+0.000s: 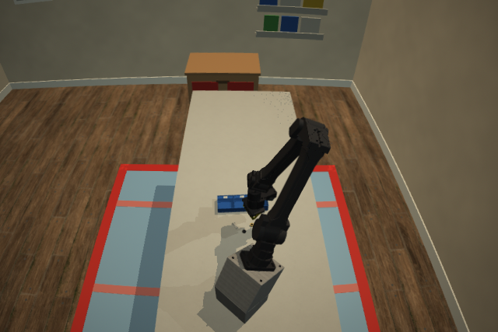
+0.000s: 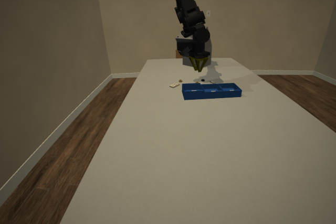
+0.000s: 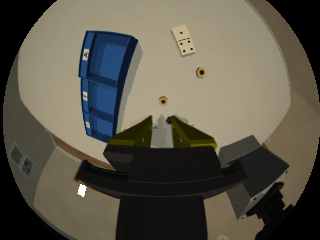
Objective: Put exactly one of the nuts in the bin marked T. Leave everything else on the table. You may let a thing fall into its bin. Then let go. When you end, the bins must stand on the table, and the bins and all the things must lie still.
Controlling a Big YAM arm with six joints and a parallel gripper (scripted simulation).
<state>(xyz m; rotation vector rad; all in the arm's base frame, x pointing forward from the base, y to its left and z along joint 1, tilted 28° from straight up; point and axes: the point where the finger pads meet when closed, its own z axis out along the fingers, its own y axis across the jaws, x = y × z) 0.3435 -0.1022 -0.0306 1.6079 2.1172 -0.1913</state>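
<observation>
Now: hand 70 mm above the black nut, 40 mm to the right of it and 30 mm past it. Also, from my hand: small grey screw (80 mm to the left, 70 mm below, 20 mm ahead); then blue bin unit (130 mm ahead, 60 mm below, 10 mm to the left); then white domino (120 mm to the right, 70 mm below, 10 mm behind).
</observation>
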